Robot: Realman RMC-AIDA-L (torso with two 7-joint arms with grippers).
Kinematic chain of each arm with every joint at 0, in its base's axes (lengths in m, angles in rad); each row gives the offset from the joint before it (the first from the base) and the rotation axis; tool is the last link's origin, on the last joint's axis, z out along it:
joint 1: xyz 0 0 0.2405 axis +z
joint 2: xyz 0 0 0 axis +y
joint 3: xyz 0 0 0.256 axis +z
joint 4: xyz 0 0 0 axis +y
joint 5: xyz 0 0 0.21 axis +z
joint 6: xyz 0 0 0 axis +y
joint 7: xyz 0 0 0.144 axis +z
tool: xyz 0 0 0
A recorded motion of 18 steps. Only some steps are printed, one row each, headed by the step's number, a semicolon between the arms.
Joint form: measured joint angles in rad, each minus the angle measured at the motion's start. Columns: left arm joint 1, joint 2, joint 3, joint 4, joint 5, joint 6, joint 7; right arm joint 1, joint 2, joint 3, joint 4, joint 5, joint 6, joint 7.
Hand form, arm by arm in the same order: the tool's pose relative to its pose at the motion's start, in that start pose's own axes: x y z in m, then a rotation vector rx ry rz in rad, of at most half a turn. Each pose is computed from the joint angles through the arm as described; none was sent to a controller.
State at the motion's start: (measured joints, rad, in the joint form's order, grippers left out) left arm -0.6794 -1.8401 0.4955 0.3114 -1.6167 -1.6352 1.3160; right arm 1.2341 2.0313 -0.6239 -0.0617 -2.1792 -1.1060 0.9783
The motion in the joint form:
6: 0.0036 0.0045 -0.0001 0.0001 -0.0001 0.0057 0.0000; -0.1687 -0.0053 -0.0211 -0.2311 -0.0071 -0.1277 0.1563
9: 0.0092 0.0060 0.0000 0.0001 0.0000 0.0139 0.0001; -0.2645 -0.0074 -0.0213 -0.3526 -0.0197 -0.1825 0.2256
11: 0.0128 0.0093 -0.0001 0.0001 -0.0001 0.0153 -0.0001; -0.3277 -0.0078 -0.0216 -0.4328 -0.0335 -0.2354 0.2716
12: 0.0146 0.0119 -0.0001 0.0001 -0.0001 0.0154 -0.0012; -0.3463 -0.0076 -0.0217 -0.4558 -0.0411 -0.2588 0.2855
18: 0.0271 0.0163 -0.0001 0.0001 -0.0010 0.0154 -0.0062; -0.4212 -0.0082 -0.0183 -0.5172 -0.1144 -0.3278 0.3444
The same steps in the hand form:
6: 0.0015 -0.0013 -0.0024 0.0107 0.0021 0.0026; 0.0326 -0.0087 -0.0515 0.0749 -0.0018 0.1261
9: 0.0014 -0.0030 -0.0050 0.0242 0.0052 0.0017; 0.0532 -0.0073 -0.0817 0.1239 0.0142 0.1860
11: 0.0022 -0.0037 -0.0072 0.0302 0.0063 0.0029; 0.0656 -0.0011 -0.1014 0.1368 0.0259 0.2246
12: 0.0029 -0.0039 -0.0085 0.0330 0.0066 0.0034; 0.0691 0.0024 -0.1068 0.1312 0.0298 0.2366
18: 0.0027 -0.0052 -0.0146 0.0457 0.0101 -0.0028; 0.0929 0.0233 -0.1258 0.0991 0.0915 0.3124

